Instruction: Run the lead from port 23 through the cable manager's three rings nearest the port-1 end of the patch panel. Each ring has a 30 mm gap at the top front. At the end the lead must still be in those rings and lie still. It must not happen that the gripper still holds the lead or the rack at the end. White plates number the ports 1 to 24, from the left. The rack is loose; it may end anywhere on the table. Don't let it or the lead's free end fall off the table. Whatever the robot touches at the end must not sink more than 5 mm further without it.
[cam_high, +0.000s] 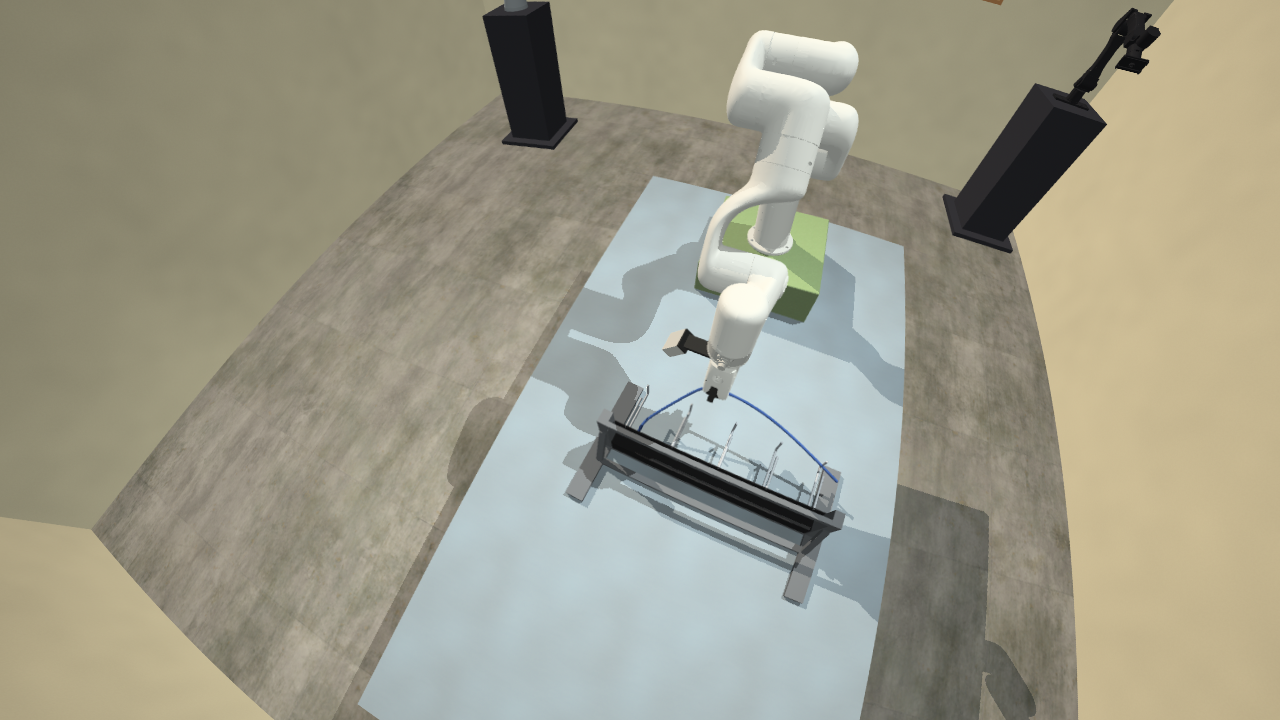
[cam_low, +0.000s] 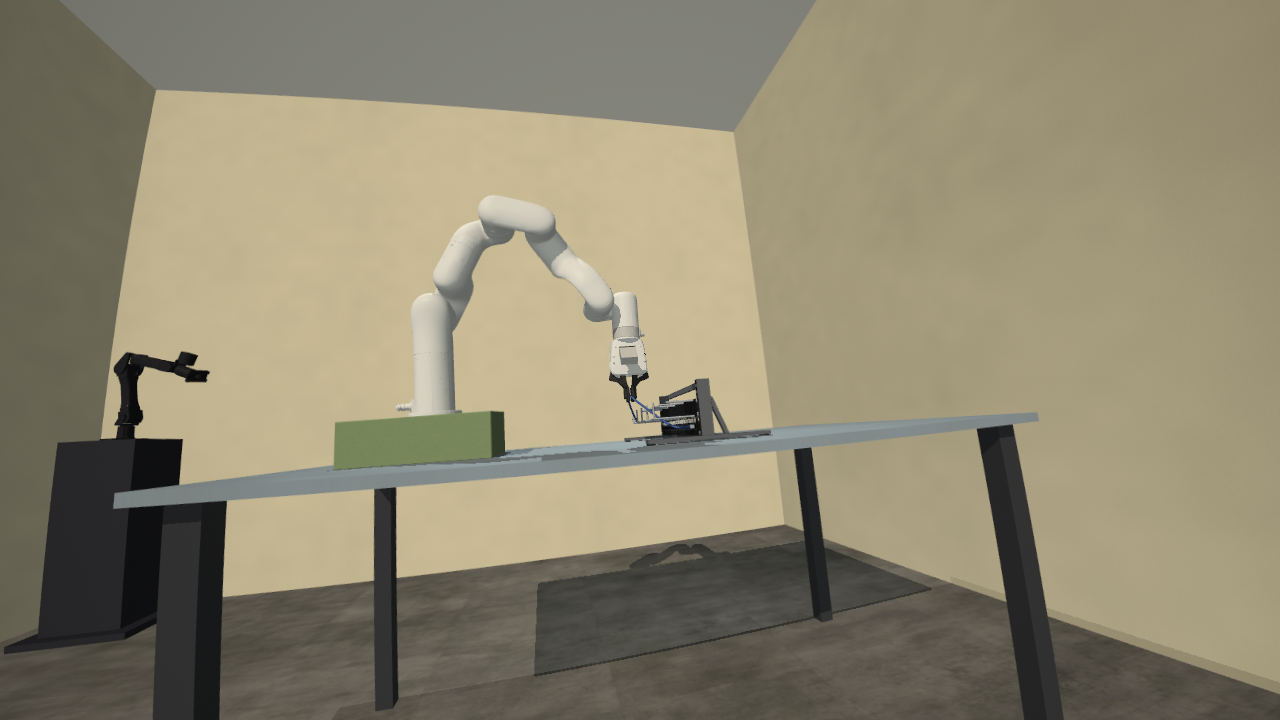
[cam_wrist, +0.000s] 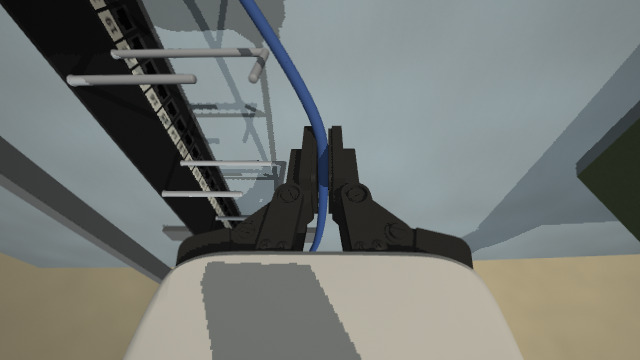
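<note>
Now: hand 160 mm short of the patch panel rack, 60 mm above it and 40 mm to the right of it.
</note>
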